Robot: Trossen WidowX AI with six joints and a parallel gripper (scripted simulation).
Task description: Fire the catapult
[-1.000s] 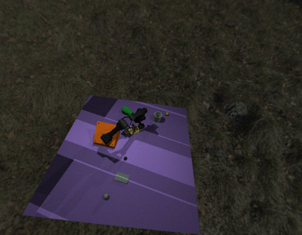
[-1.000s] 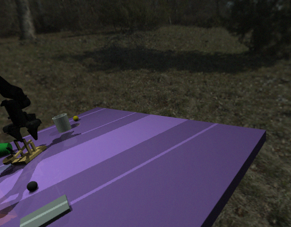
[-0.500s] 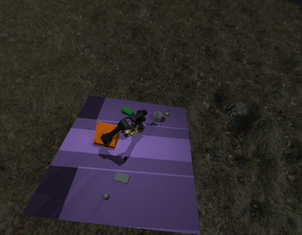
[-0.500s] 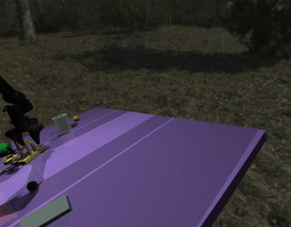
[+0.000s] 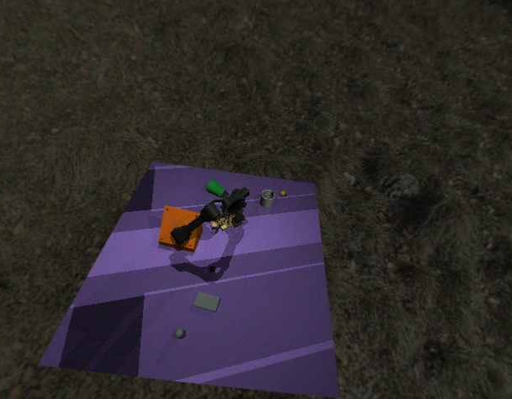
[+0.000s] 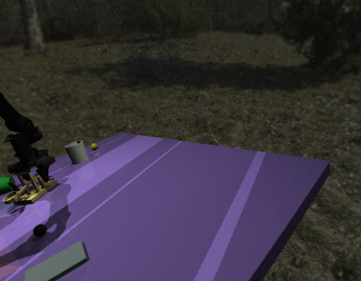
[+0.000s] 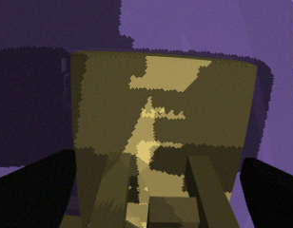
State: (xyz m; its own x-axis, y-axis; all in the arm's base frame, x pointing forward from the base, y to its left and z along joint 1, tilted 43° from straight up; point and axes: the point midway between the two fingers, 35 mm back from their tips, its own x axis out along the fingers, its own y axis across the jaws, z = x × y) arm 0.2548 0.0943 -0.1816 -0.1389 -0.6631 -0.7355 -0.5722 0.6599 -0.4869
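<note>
Now: gripper tip 35 cm to the left of the black ball, 8 cm past it and 2 cm above it. Also, from my gripper tip: yellow ball (34 cm ahead, 26 cm to the left, 1 cm below); then white mug (22 cm ahead, 17 cm to the left); then wooden catapult (6 cm behind, 3 cm to the right, 2 cm above).
</note>
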